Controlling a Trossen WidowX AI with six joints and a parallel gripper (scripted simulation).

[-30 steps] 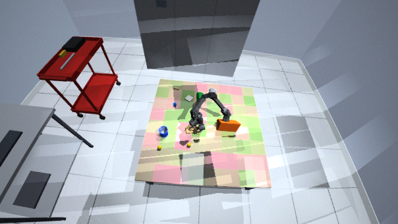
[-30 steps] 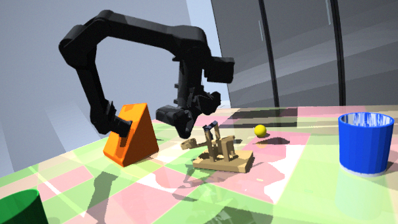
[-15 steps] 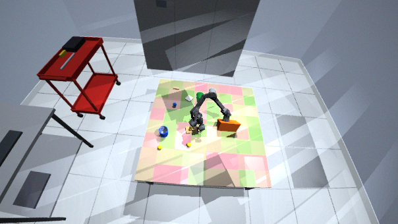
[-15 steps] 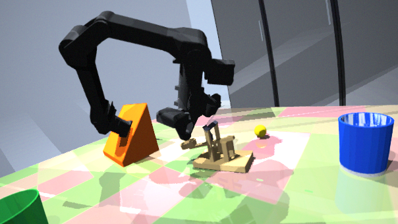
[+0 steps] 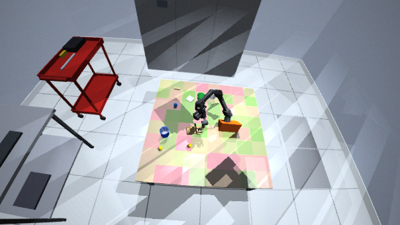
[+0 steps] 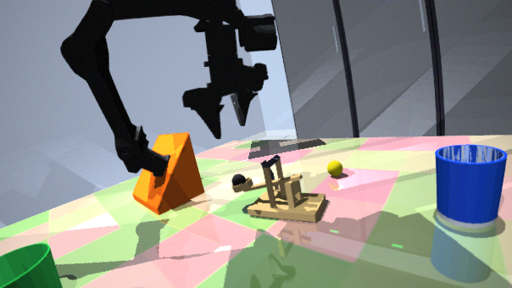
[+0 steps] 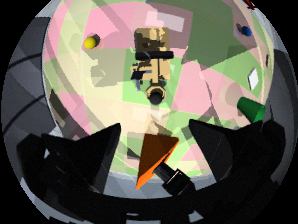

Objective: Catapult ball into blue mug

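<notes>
Now: gripper tip 11 cm above the black ball and 1 cm past it. Round my gripper tip: green cup 39 cm to the right, 14 cm below, 2 cm ahead; wooden catapult 12 cm below, 6 cm ahead, 2 cm to the left; blue mug 40 cm ahead, 14 cm below, 8 cm to the left.
</notes>
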